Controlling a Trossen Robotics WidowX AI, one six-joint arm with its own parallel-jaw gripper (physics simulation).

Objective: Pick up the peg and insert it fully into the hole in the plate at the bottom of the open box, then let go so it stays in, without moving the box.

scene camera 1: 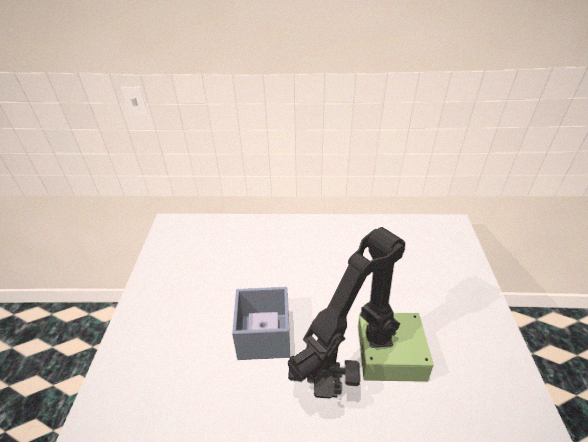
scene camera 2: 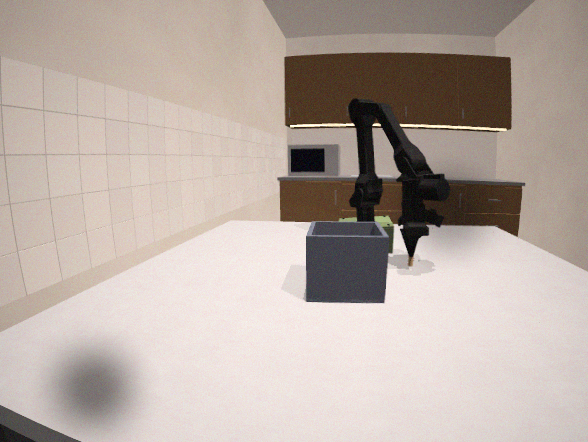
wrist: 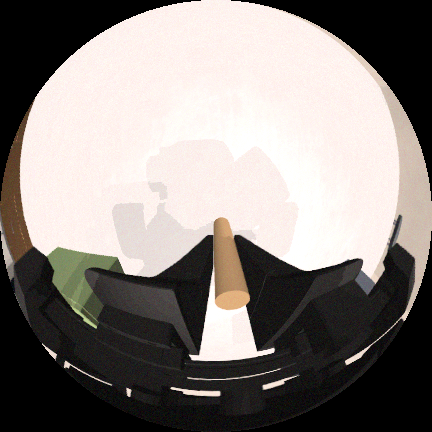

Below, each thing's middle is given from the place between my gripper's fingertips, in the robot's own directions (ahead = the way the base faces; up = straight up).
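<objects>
The orange-tan peg (wrist: 230, 291) is what I see first, and my hand is 10 mm below the orange-tan peg. As for the blue-grey box (scene camera 2: 346, 262), I find it 160 mm ahead of my hand, 190 mm to the right of it and 40 mm above it.
</objects>
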